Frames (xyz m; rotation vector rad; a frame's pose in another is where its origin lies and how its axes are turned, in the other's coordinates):
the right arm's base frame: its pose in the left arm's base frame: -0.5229 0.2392 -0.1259 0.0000 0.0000 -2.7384
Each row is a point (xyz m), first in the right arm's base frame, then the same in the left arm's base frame.
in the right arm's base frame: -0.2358 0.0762 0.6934
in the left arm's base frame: -0.2761 0.2616 0.5675
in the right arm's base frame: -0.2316 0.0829 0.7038
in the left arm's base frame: -0.2773 0.2538 0.5779
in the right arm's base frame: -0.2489 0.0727 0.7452
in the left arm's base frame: -0.2654 0.2700 0.6193
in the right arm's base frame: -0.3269 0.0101 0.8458
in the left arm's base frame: -0.2183 0.3582 0.7199
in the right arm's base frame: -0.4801 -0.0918 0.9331
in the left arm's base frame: -0.1173 0.5120 0.8072
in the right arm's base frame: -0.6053 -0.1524 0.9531
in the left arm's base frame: -0.0259 0.6169 0.8272
